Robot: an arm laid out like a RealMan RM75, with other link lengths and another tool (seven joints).
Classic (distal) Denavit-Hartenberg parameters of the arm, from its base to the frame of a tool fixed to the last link. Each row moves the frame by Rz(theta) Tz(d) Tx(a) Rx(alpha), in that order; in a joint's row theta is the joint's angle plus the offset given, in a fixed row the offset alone. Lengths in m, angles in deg.
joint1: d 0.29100  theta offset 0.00  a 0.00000  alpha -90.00
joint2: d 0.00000  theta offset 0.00  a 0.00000  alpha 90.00
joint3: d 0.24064  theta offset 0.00  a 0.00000  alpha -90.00
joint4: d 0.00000  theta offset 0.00  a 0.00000  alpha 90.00
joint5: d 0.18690  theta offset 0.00  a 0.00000  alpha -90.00
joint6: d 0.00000  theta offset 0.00  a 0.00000  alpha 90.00
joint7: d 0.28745  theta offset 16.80  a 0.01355  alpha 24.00
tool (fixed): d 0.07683  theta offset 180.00  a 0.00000  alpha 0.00
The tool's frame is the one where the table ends.
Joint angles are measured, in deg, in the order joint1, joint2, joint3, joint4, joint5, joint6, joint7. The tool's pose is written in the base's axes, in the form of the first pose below.
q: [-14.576, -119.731, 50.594, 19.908, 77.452, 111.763, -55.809]
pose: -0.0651 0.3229 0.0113 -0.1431 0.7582 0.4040 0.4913
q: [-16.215, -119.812, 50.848, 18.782, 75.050, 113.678, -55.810]
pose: -0.0504 0.3225 0.0261 -0.1361 0.7443 0.3989 0.5180
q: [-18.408, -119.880, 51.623, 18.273, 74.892, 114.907, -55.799]
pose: -0.0336 0.3164 0.0262 -0.1222 0.7469 0.3776 0.5335
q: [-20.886, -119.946, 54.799, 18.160, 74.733, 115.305, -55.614]
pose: -0.0146 0.3044 0.0143 -0.1035 0.7613 0.3419 0.5411
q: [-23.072, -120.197, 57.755, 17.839, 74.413, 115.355, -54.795]
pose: 0.0008 0.2934 0.0032 -0.0853 0.7720 0.3139 0.5461
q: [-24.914, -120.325, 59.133, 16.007, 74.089, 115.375, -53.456]
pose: 0.0091 0.2893 -0.0026 -0.0790 0.7745 0.3010 0.5507
